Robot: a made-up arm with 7 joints.
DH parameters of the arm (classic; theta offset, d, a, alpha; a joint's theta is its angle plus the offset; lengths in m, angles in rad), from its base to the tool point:
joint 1: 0 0.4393 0 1.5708
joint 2: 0 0.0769 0 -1.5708
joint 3: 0 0.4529 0.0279 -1.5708
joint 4: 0 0.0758 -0.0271 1.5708
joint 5: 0 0.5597 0 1.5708
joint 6: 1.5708 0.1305 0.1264 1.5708
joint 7: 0 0.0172 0 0
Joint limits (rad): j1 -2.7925..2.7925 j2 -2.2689..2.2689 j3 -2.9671..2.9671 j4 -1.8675..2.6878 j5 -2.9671..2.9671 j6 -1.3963..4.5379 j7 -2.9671..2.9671
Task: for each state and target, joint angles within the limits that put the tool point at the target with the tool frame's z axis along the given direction. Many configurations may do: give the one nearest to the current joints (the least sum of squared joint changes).
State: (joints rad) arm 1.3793 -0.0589 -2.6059 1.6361 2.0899 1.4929 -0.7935
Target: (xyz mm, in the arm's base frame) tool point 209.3 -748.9 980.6 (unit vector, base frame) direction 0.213 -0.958 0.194
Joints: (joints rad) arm 0.9375 0.6116 -1.9307 0.8137 2.5405 1.8040 -0.7935
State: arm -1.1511 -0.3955 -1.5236 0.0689 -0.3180 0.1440 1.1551
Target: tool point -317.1 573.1 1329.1 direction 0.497 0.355 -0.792
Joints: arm -1.6688 0.2444 -2.2418 0.7751 -1.0051 -0.4988 1.1551
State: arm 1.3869 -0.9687 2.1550 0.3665 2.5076 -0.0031 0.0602
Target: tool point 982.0 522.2 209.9 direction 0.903 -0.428 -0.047
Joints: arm 0.4614 -1.9778 2.1312 0.1296 2.3900 0.5339 0.0602
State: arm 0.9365 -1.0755 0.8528 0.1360 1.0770 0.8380 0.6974
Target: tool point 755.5 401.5 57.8 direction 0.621 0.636 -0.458
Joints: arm 0.2374 -1.5592 0.7577 0.7243 1.5050 1.5485 0.6974
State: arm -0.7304 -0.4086 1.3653 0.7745 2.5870 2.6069 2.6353
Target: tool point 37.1 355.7 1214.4 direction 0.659 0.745 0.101
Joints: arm -0.5522 -0.0385 1.5906 0.6614 2.8840 2.3874 2.6353
